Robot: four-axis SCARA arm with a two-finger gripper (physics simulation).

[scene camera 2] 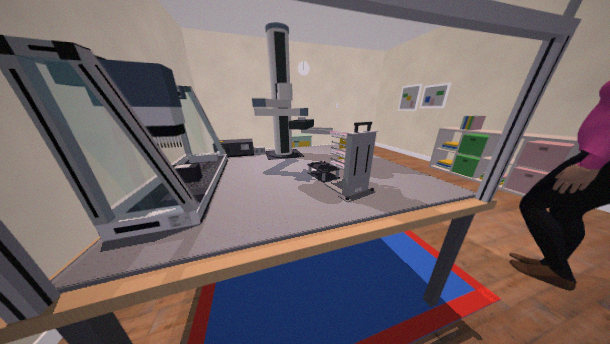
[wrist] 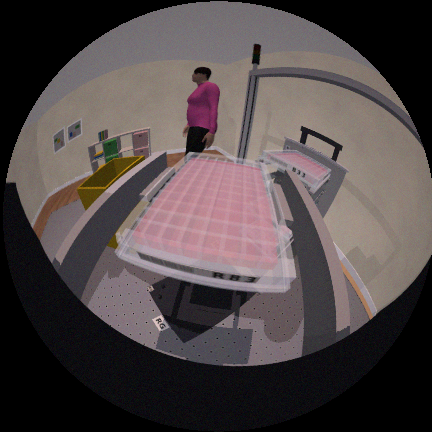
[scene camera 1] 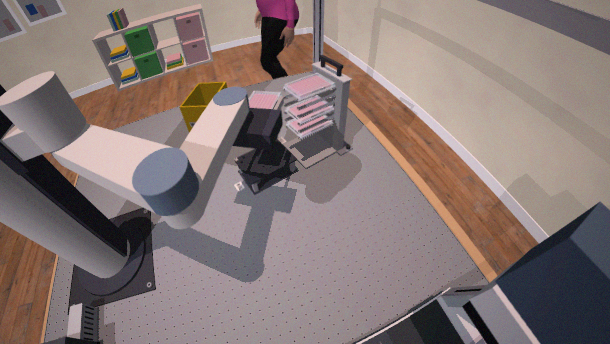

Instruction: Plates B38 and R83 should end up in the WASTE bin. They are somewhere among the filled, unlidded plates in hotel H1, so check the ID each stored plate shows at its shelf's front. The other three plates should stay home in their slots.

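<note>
My gripper is shut on plate R83, a clear plate with pink wells; its front label reads R83. It is held level, high above the table, apart from hotel H1. Plate B33 sits on the hotel's top shelf. Two more pink plates, an upper one and a lower one, show below it in scene camera 1; their IDs are unreadable. The yellow bin stands left of the held plate in the wrist view.
A black stand is on the table below the gripper, beside the RG label. A person in a pink top is beyond the table. A large framed machine stands at the table's other end.
</note>
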